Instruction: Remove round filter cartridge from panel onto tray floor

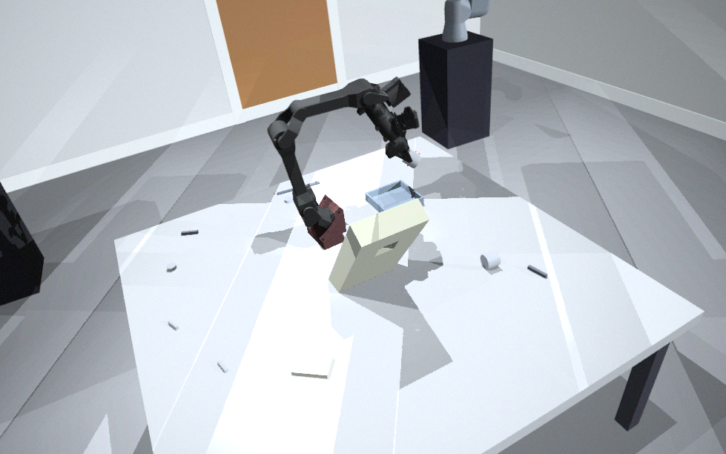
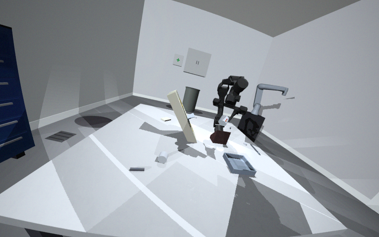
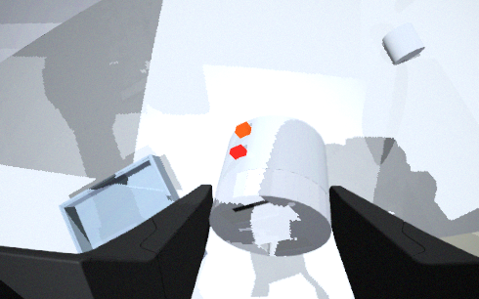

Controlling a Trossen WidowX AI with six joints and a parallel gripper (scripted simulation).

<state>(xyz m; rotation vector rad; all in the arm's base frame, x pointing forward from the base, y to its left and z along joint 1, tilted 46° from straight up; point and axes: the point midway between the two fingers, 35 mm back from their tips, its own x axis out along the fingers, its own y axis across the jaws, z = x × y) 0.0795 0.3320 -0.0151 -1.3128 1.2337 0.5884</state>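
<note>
Right now the tray is 18 cm behind my gripper tip, 2 cm to the left of it and 25 cm below it. Round my gripper tip: cream service panel 21 cm ahead, 24 cm to the right, 10 cm below; then round white filter cartridge right at my gripper tip.
</note>
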